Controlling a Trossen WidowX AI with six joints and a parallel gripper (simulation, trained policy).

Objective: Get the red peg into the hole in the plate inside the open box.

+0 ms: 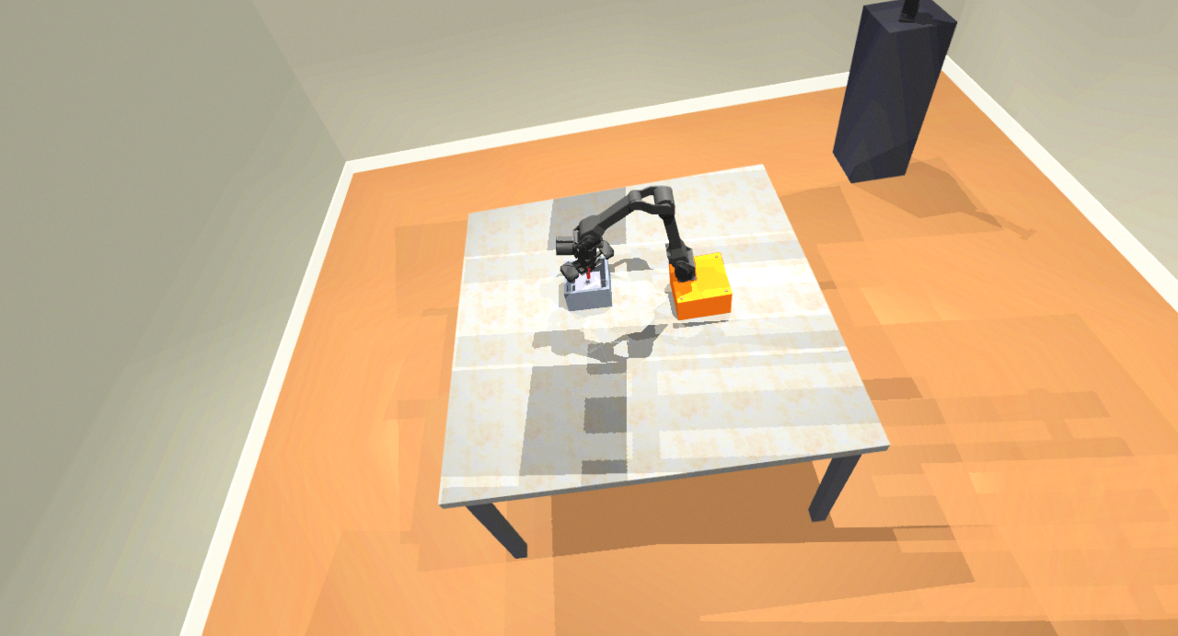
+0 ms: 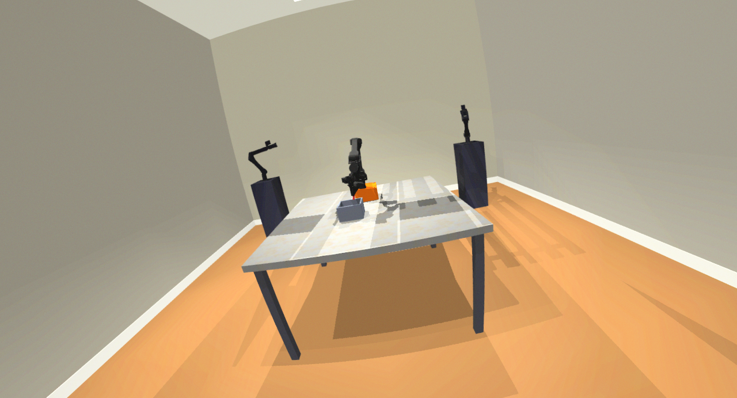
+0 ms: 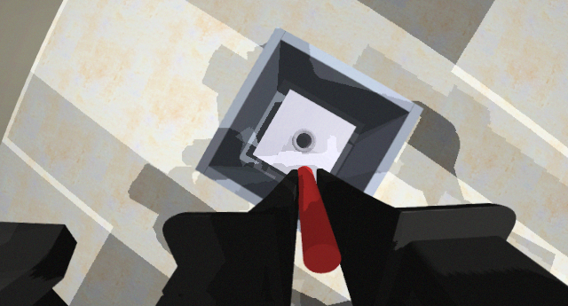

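My gripper tip is 1 cm to the right of the red peg, 1 cm below it and 1 cm past it. From my gripper tip the other things lie so: grey box 11 cm below, 3 cm to the right, 1 cm ahead.
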